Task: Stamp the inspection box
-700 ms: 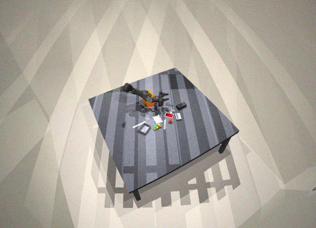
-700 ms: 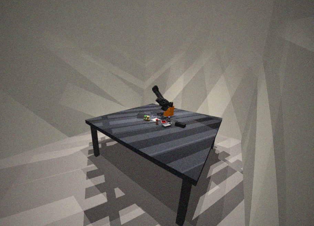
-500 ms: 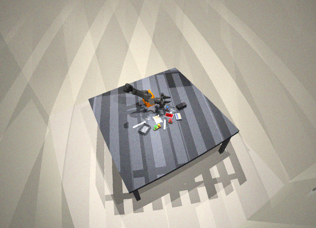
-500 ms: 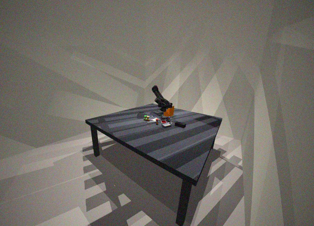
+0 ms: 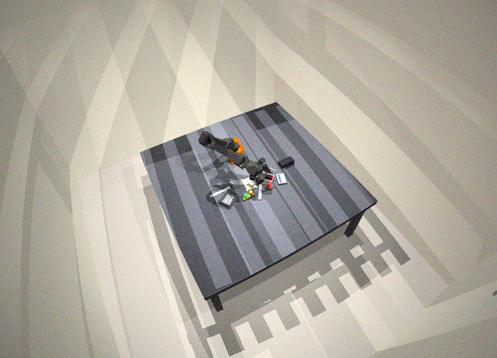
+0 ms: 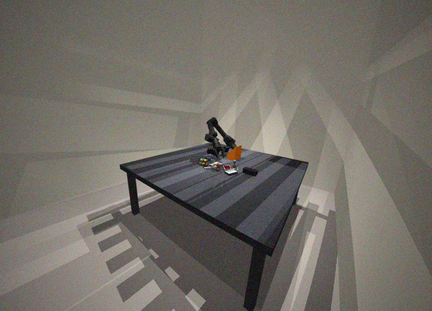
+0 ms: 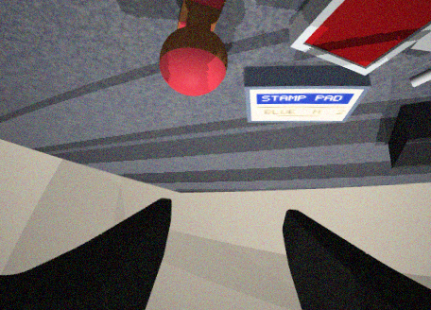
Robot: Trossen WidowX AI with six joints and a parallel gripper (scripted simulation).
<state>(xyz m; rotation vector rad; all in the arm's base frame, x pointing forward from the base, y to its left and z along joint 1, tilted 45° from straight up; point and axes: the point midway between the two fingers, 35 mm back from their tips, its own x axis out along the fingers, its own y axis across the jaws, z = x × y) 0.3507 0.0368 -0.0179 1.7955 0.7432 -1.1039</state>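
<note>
Right now the green-topped PASS stamp is 20 cm to the right of my gripper tip and 9 cm below it. Also, from my gripper tip: grey bar: 11 cm below, 9 cm to the right; then red-topped stamp: 9 cm below, 2 cm to the right, 1 cm ahead; then red ink pad: 11 cm below, 7 cm behind, 2 cm to the left.
</note>
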